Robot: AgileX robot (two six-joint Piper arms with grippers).
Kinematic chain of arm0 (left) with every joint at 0, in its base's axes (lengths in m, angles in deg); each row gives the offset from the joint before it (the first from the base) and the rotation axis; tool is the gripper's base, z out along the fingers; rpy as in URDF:
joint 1: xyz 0 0 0.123 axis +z
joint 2: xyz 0 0 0 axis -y
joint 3: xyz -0.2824 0 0.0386 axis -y
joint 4: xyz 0.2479 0 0.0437 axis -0.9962 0 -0.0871
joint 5: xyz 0 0 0 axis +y
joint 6: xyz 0.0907 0 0.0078 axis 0.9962 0 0.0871
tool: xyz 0 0 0 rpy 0 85 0
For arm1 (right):
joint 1: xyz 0 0 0.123 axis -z
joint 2: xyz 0 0 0 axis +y
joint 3: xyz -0.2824 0 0.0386 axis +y
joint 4: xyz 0.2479 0 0.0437 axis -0.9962 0 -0.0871
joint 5: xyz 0 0 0 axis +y
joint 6: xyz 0.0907 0 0.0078 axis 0.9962 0 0.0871
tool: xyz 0 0 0 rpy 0 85 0
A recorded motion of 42 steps. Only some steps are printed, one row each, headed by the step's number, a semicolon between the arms.
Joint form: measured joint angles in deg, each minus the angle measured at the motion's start. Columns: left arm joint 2, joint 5, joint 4, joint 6, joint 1, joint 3; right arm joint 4, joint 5, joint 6, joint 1, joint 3, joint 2.
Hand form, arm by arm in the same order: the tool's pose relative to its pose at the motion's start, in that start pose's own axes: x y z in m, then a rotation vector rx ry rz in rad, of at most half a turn. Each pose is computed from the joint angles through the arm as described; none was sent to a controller.
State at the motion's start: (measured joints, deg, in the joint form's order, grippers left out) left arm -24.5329 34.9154 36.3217 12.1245 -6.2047 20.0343; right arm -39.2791 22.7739 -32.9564 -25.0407 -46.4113 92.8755
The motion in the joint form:
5: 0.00 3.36 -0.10 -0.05 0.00 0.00; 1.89 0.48 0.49 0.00 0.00 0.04
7: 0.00 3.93 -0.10 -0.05 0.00 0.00; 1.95 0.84 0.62 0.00 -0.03 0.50
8: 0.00 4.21 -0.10 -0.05 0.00 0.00; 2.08 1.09 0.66 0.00 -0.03 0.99
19: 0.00 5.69 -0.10 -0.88 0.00 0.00; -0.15 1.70 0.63 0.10 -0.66 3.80
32: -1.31 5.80 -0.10 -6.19 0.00 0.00; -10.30 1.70 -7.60 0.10 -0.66 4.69
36: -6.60 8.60 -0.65 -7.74 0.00 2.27; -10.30 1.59 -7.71 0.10 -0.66 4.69
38: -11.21 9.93 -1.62 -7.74 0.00 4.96; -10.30 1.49 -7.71 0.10 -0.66 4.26
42: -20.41 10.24 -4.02 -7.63 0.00 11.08; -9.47 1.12 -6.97 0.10 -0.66 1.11
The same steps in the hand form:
5: 0.0052 -0.0010 -0.0002 0.0113 0.0576 0.0005; 0.0013 -0.0006 0.0002 0.0064 0.0147 -0.0216
7: 0.0061 -0.0012 -0.0002 0.0134 0.0673 0.0005; 0.0025 -0.0010 0.0023 0.0038 0.0275 -0.0185
8: 0.0066 -0.0013 -0.0003 0.0144 0.0721 0.0005; 0.0038 -0.0015 0.0047 0.0028 0.0400 -0.0177
19: 0.0088 -0.0018 -0.0005 0.0191 0.0975 -0.0140; 0.0057 -0.0036 0.0170 -0.0121 0.0768 0.0288
32: 0.0088 -0.0007 0.0028 0.0072 0.1201 -0.1148; 0.0033 0.0005 0.0213 -0.0684 0.0474 0.0533
36: 0.0023 -0.0014 0.0110 -0.0109 0.2152 -0.1539; 0.0032 0.0003 0.0213 -0.0672 0.0459 0.0514
38: -0.0080 -0.0022 0.0183 -0.0286 0.2692 -0.1533; 0.0022 0.0008 0.0192 -0.0666 0.0374 0.0493
42: -0.0345 -0.0020 0.0365 -0.0693 0.3267 -0.1374; -0.0040 0.0043 0.0040 -0.0627 -0.0161 0.0338

